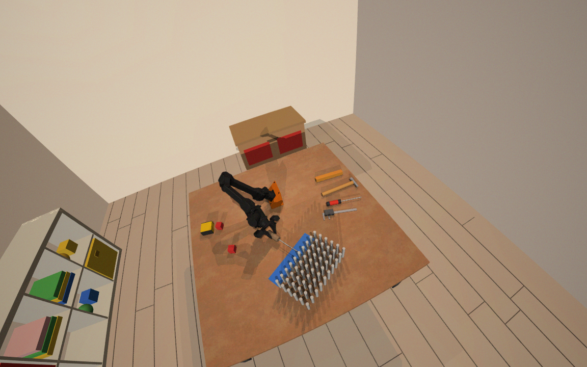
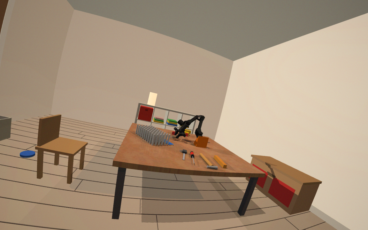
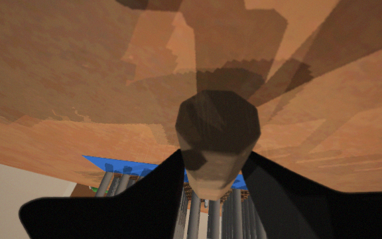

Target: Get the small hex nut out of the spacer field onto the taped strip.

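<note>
The blue taped strip lies 17 cm ahead of my gripper tip, 6 cm to the left of it and 3 cm below it. Also, from my gripper tip: yellow block: 42 cm to the right, 27 cm behind, 1 cm below; then hook tool: 9 cm ahead, 5 cm to the left; then orange bar: 56 cm to the left, 33 cm behind, 2 cm below.
</note>
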